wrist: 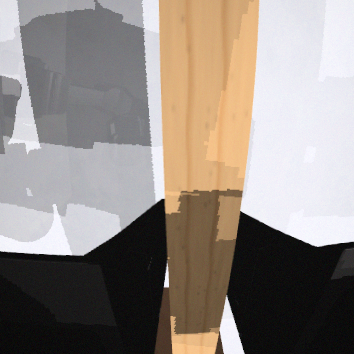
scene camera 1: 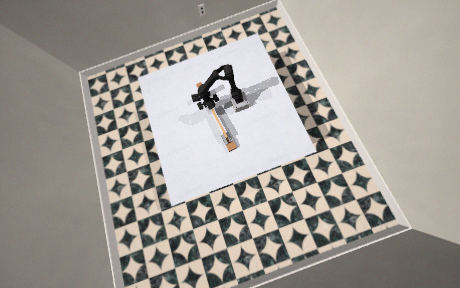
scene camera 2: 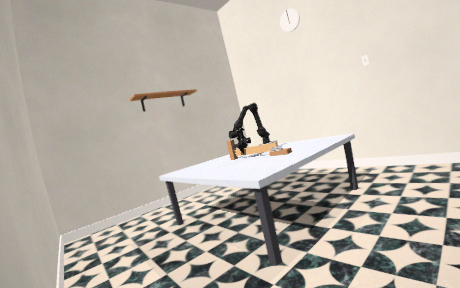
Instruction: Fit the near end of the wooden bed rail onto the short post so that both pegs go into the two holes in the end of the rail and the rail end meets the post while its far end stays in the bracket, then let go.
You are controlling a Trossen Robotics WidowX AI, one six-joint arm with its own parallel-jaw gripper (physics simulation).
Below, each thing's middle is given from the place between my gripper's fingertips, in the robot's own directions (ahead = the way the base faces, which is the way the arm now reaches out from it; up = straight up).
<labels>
Right now the wooden bed rail [wrist: 207, 62] is 13 cm to the left of my hand, 2 cm behind it and 2 cm above it.
</labels>
